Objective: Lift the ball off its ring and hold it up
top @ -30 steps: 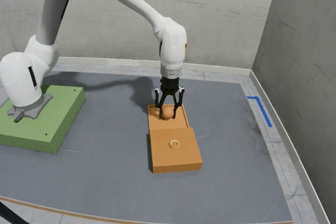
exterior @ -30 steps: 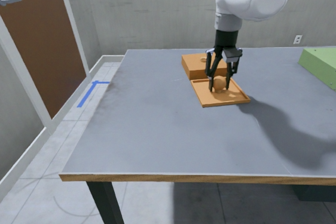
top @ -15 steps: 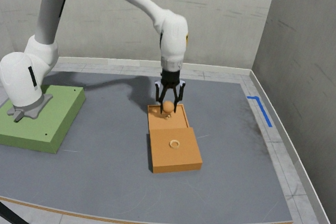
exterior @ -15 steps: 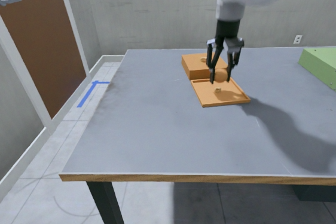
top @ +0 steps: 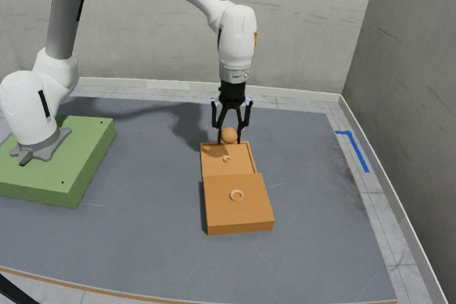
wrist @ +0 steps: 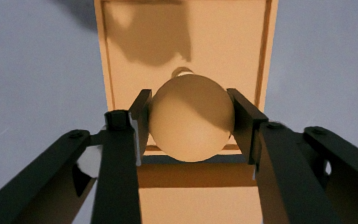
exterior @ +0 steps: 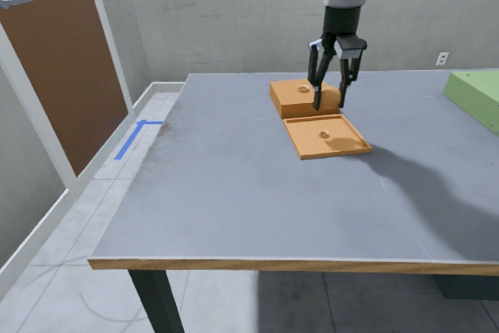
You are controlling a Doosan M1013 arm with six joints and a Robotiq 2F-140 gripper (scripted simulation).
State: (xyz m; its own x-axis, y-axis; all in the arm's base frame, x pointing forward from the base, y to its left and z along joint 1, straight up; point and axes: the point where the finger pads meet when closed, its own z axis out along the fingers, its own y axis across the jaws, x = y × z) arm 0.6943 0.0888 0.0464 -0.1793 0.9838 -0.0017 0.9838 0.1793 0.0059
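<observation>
My gripper is now right at the orange ball. Also, from my hand: orange block 4 cm ahead, 21 cm to the right, 8 cm below.
</observation>
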